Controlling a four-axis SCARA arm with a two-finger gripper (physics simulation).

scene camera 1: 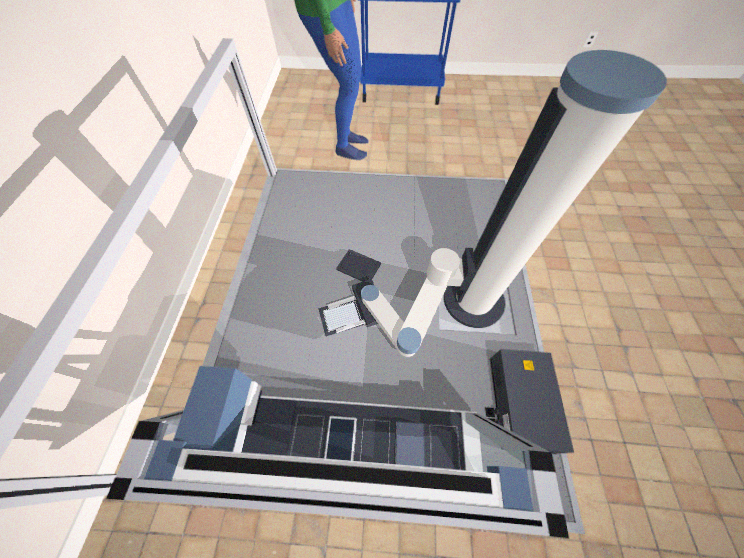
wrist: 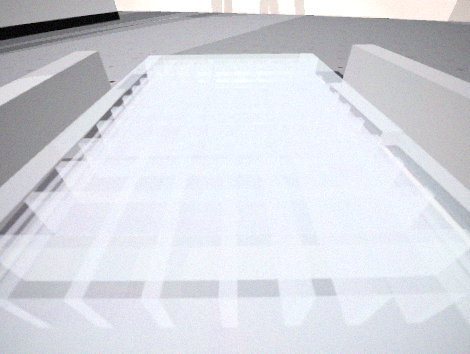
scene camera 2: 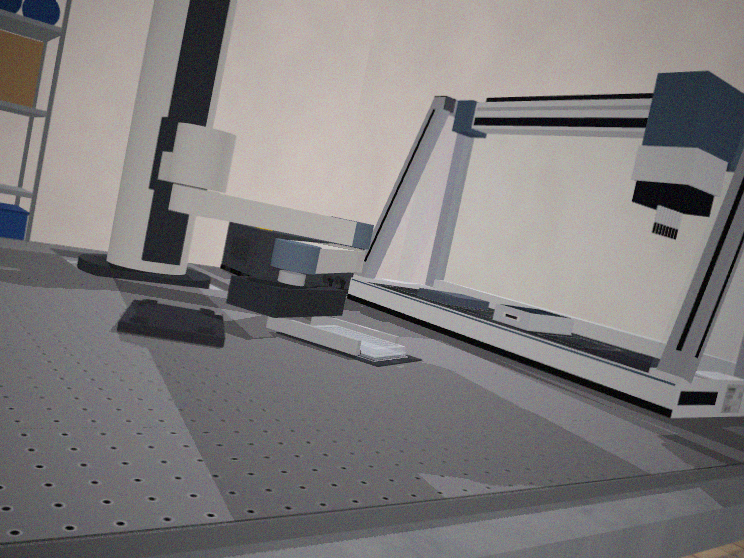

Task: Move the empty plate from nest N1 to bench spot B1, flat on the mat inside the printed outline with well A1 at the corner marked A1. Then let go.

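Places are measured from the arm's base along level axes (x right, y up, z back), in millimetres.
Where they show: gripper, between the fingertips: point(scene camera 1: 331, 318) point(wrist: 228, 72) point(scene camera 2: 378, 345); arm's base, origin of its link: point(scene camera 1: 473, 300) point(scene camera 2: 144, 276).
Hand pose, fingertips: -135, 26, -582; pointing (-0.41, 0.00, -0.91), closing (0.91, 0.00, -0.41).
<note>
Each offset is from my fingertips to the top centre of the thing, as dx, dy, dz. "spot": to the spot under its first point. Level surfaces: height alone.
The clear, empty plate @[+16, +3, +37] point(scene camera 1: 342, 315) point(scene camera 2: 379, 346) point(wrist: 230, 200) lies level at the dark mat @[dy -12] point(scene camera 1: 323, 321) point(scene camera 2: 393, 361). My gripper point(scene camera 1: 331, 318) point(scene camera 2: 382, 349) point(wrist: 228, 72) is low around it and shut on it, one pale finger along each long side. In the wrist view the fingers run close against the plate's sides. The dark nest @[+262, +4, +85] point(scene camera 1: 358, 264) point(scene camera 2: 171, 324) stands beside the mat and bears no plate. The plate and fingers cover much of the mat. I cannot make out the A1 mark or well A1, nor whether a small gap lies under the plate.
A gantry machine @[spot: -505, +494, +143] point(scene camera 1: 342, 471) point(scene camera 2: 564, 114) with a deck of dark slots stands along one bench side. A dark box @[spot: -283, +101, +700] point(scene camera 1: 534, 402) with a yellow label stands near the arm's column point(scene camera 1: 528, 204) point(scene camera 2: 138, 144). A person point(scene camera 1: 346, 78) and a blue cart point(scene camera 1: 402, 69) are beyond the bench.
</note>
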